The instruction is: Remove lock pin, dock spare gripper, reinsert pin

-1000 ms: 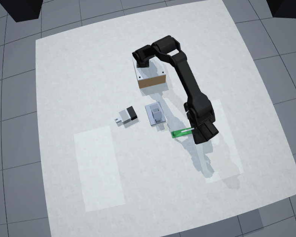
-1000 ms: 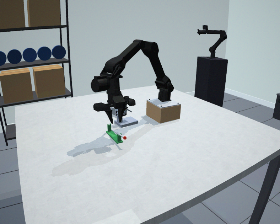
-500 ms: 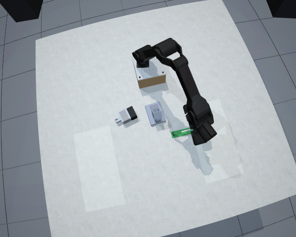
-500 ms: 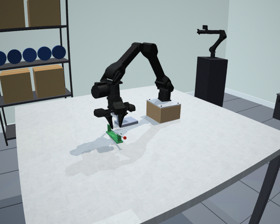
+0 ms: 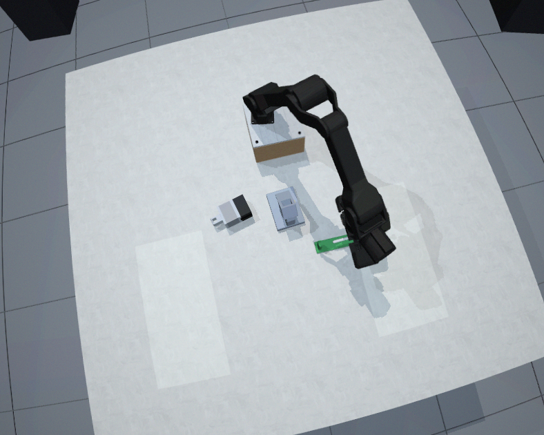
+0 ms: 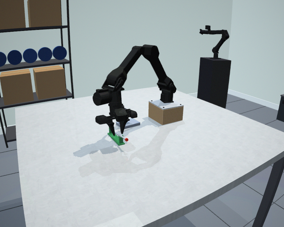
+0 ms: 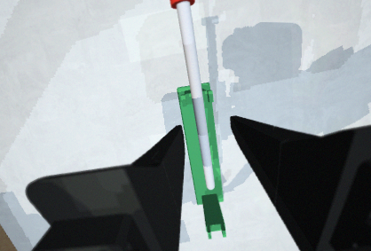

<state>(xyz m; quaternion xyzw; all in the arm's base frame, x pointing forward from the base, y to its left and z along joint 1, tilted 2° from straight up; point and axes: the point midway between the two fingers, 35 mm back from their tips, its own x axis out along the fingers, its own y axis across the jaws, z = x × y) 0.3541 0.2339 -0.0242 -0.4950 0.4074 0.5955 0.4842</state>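
The green rack lies 4 cm to the right of my gripper tip and 2 cm below it. Round my gripper tip: grey mount: 9 cm behind, 18 cm to the right, 1 cm above; then spare gripper: 9 cm behind, 34 cm to the right, 2 cm below.
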